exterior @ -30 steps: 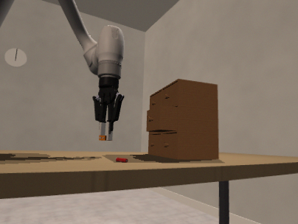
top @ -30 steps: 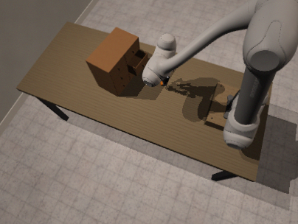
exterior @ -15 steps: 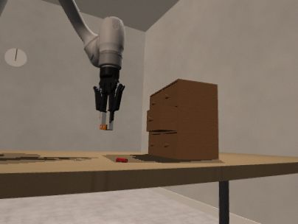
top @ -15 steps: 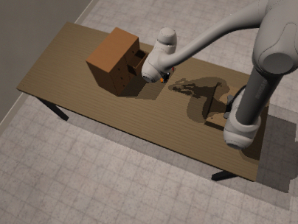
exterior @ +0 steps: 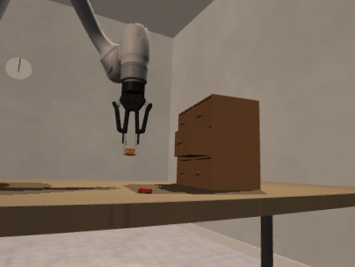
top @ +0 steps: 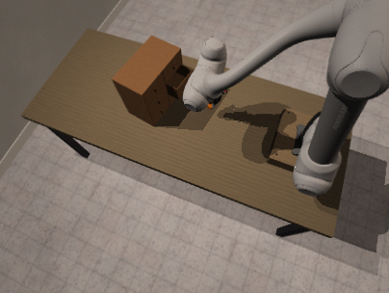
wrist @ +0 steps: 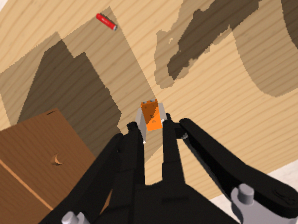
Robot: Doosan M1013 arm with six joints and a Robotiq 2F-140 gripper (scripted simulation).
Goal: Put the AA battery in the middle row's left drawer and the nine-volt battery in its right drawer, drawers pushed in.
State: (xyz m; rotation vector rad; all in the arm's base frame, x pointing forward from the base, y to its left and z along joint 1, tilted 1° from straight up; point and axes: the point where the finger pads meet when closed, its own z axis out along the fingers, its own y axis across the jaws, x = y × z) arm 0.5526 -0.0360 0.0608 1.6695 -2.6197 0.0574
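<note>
Now: hand 2 cm above the orange nine-volt battery and 1 cm to the left of it. Also, from my hand: AA battery 32 cm ahead, 5 cm to the left, 2 cm below.
</note>
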